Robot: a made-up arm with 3 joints. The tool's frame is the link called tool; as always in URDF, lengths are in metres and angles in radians. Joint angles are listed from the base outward.
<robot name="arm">
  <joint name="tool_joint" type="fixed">
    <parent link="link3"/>
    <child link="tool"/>
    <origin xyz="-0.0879 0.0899 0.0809" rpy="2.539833 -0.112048 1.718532"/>
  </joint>
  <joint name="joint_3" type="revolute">
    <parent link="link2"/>
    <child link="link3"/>
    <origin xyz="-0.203 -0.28 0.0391" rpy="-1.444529 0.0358 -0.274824"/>
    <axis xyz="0 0 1"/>
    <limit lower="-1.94" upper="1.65"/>
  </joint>
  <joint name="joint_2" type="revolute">
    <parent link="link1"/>
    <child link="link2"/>
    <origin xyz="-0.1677 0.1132 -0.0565" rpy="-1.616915 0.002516 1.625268"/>
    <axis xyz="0 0 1"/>
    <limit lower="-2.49" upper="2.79"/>
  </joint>
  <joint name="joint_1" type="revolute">
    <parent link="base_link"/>
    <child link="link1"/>
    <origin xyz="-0.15 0.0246 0.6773" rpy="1.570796 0 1.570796"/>
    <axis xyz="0 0 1"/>
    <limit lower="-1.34" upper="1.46"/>
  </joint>
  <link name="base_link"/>
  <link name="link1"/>
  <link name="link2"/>
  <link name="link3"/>
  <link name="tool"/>
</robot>
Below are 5 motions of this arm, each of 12 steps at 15 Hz.
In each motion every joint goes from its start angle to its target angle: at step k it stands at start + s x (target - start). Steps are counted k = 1, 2, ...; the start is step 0. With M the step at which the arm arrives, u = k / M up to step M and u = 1 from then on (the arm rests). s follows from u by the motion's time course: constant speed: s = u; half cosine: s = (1 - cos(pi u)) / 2; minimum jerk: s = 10 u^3 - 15 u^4 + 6 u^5.
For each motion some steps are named. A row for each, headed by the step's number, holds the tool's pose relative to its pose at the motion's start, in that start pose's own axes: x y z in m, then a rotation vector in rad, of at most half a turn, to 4 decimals.
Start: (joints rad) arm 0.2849 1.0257 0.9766
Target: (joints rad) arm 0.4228 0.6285 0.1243
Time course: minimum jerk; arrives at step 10
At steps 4, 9, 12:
4: 0.0539 0.0334 -0.0174 0.0515 -0.1105 0.3217
9: 0.1208 0.1243 -0.0387 0.2308 -0.4098 0.9713
12: 0.1212 0.1255 -0.0389 0.2337 -0.4142 0.9791

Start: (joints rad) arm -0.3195 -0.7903 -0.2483
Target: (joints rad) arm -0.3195 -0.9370 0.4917
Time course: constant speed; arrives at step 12
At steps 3, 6, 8, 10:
3: -0.0139 -0.0162 -0.0222 0.0564 0.1000 -0.1438
6: -0.0305 -0.0287 -0.0441 0.1125 0.2055 -0.2837
8: -0.0427 -0.0349 -0.0581 0.1495 0.2789 -0.3748
10: -0.0556 -0.0394 -0.0714 0.1859 0.3548 -0.4641

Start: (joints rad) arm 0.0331 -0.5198 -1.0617
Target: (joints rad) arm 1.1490 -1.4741 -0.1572
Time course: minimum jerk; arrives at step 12
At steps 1, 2, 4, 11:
1: -0.0011 -0.0015 -0.0012 0.0060 -0.0011 0.0000
2: -0.0075 -0.0103 -0.0084 0.0425 -0.0069 0.0003
4: -0.0356 -0.0573 -0.0581 0.2639 -0.0105 0.0078
11: -0.0907 -0.0906 -0.3262 1.2477 0.6255 0.2312

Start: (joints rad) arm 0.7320 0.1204 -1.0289
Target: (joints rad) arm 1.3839 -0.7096 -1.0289
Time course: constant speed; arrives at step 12
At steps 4, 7, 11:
4: -0.0432 -0.0349 -0.0653 0.1895 -0.2742 0.1338
7: -0.0552 -0.0597 -0.1223 0.3595 -0.4527 0.2428
11: -0.0471 -0.0818 -0.2009 0.6206 -0.6477 0.3947

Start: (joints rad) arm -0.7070 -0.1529 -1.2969
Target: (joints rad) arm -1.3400 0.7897 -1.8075
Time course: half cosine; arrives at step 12
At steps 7, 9, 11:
7: 0.2054 0.0504 0.0177 -0.1908 0.5192 0.1350
9: 0.2783 0.0457 -0.0143 -0.1583 0.7191 0.1841
11: 0.3159 0.0371 -0.0404 -0.1145 0.8317 0.2099

